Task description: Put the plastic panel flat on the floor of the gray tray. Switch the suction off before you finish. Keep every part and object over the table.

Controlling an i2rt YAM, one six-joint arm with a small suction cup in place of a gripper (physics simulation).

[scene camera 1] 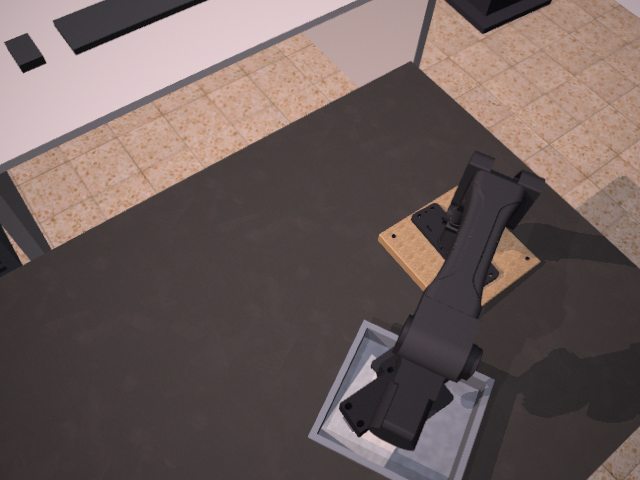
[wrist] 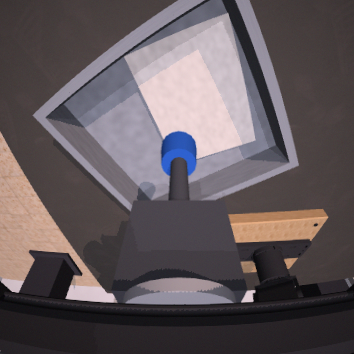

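Seen in the pictures: hand at its tool point: (wrist: 178, 147); arm's base at its link origin: (wrist: 264, 248).
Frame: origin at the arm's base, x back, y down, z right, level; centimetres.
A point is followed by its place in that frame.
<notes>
The pale plastic panel (scene camera 1: 372, 443) {y 1.1, x -35.6, z -21.7 cm} (wrist: 185, 95) {y 1.0, x -32.5, z -19.0 cm} lies inside the gray tray (scene camera 1: 340, 379) {y -3.1, x -34.9, z -10.6 cm} (wrist: 41, 116) {y -3.1, x -31.7, z -35.4 cm}, turned at an angle to its walls. It looks flat on the tray floor, partly in shadow. In the scene view the arm hides much of it. My gripper is a blue suction cup (wrist: 179, 152) on a dark stem. It is over the tray, above an edge of the panel in the wrist view, and the panel is apart from it; the cup holds nothing. The cup is hidden under the arm in the scene view.
A wooden board (scene camera 1: 408, 253) {y -0.4, x -8.8, z 3.5 cm} (wrist: 280, 227) {y -0.4, x -8.3, z 0.6 cm} stands near the tray and carries the arm's black base plate (scene camera 1: 429, 219) {y -0.9, x -0.6, z 7.2 cm} (wrist: 300, 248) {y -0.9, x -0.9, z 8.1 cm}. The dark table's edge runs behind and to the right of the board. A white table (scene camera 1: 155, 62) stands beyond a floor gap.
</notes>
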